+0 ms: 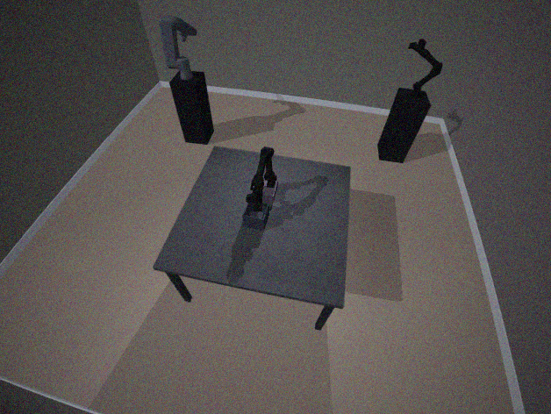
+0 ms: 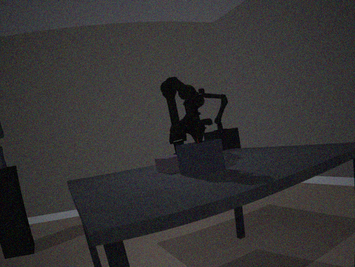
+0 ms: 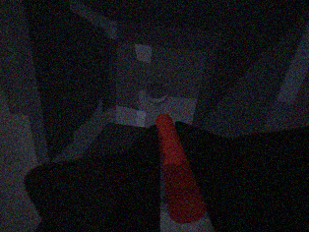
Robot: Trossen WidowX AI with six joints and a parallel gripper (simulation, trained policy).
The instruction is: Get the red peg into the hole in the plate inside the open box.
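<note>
My gripper tip is now 2 cm below the red peg. Round my gripper tip: plate: 8 cm below, 1 cm to the right, 1 cm ahead.
</note>
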